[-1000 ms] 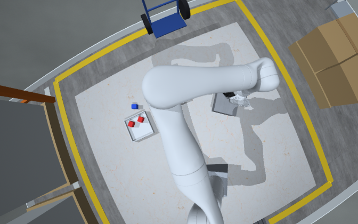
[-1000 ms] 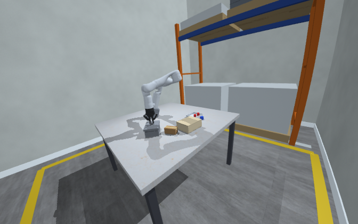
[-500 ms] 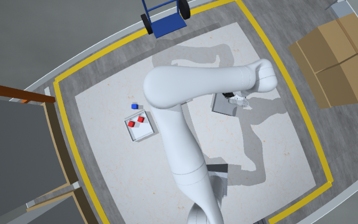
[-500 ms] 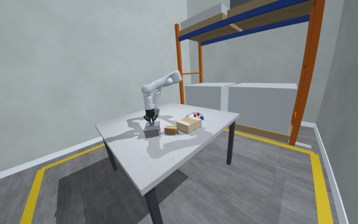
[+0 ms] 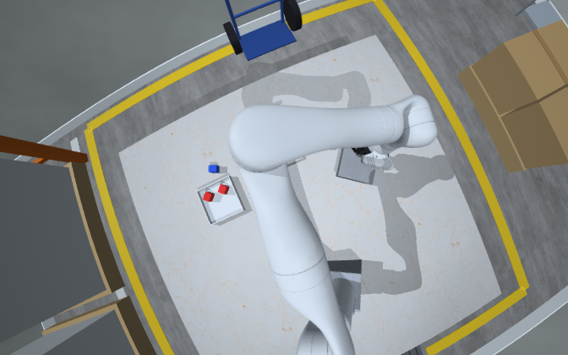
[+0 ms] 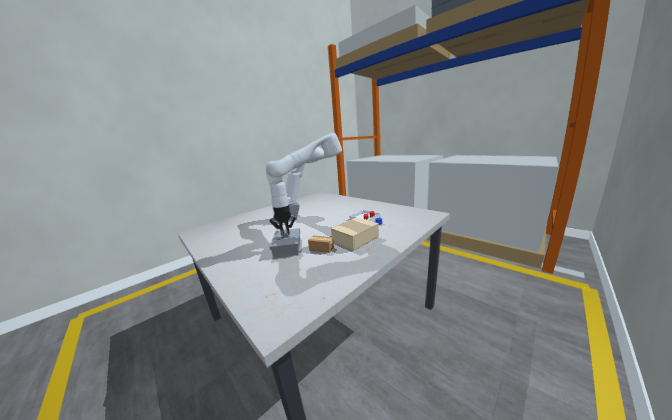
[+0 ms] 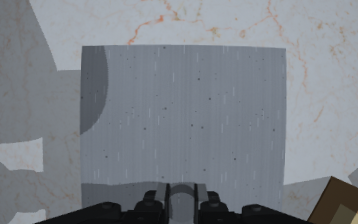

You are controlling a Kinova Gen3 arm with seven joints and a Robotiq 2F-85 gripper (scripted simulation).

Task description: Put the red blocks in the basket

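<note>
Right now my hand is 16 cm short of the cardboard box, 8 cm to the right of it and 5 cm above it. The rest, counted from my hand: light wooden cabinet (24 cm ahead, 25 cm to the left, 5 cm below); lid (3 cm below); drawer (23 cm ahead, 25 cm to the left, 5 cm below).
</note>
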